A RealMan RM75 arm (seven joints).
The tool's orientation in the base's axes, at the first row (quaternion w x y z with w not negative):
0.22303, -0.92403, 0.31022, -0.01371
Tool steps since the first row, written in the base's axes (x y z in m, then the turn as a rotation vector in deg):
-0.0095, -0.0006, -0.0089, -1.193, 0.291, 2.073
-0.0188, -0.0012, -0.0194, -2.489, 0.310, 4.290
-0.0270, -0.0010, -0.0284, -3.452, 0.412, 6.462
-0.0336, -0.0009, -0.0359, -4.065, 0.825, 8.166
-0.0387, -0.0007, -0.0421, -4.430, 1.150, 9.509
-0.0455, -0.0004, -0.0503, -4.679, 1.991, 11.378
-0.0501, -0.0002, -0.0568, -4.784, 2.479, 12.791
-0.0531, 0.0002, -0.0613, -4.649, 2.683, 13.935
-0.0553, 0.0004, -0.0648, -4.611, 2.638, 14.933
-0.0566, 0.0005, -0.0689, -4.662, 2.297, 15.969
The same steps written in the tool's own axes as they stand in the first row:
-0.0063, 0.0096, 0.0062, -1.366, -0.401, -1.944
-0.0123, 0.0197, 0.0139, -2.674, -0.612, -4.144
-0.0180, 0.0280, 0.0207, -3.755, -1.052, -6.216
-0.0225, 0.0348, 0.0265, -4.682, -1.714, -7.683
-0.0261, 0.0402, 0.0313, -5.317, -2.302, -8.820
-0.0308, 0.0473, 0.0377, -6.216, -3.542, -10.204
-0.0339, 0.0525, 0.0428, -6.744, -4.423, -11.296
-0.0360, 0.0558, 0.0466, -6.882, -5.125, -12.222
-0.0375, 0.0583, 0.0494, -6.938, -5.535, -13.132
-0.0382, 0.0607, 0.0530, -6.899, -5.700, -14.210

